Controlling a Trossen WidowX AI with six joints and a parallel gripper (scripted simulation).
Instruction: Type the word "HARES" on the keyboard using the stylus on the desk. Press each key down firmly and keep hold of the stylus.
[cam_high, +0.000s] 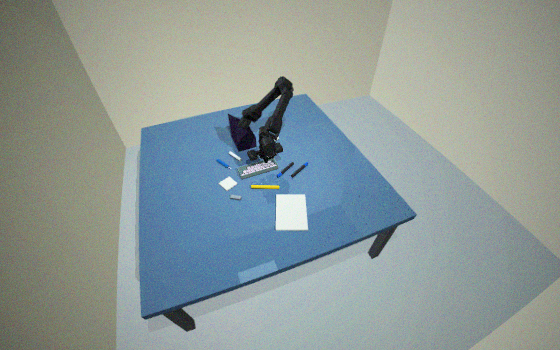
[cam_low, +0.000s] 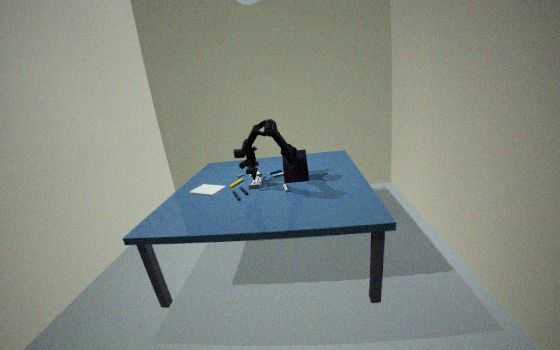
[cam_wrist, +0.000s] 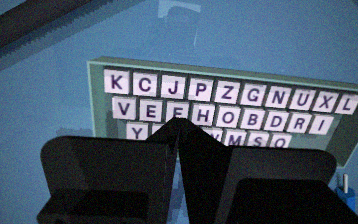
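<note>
Right now my gripper tip is 200 mm to the left of the blue stylus, 110 mm past it and 30 mm above it. The rest, counted from my gripper tip: yellow marker: 140 mm ahead, 70 mm to the right, 30 mm below; then small white block: 240 mm to the right, 40 mm below, 20 mm ahead; then small grey piece: 230 mm to the right, 130 mm ahead, 40 mm below.
</note>
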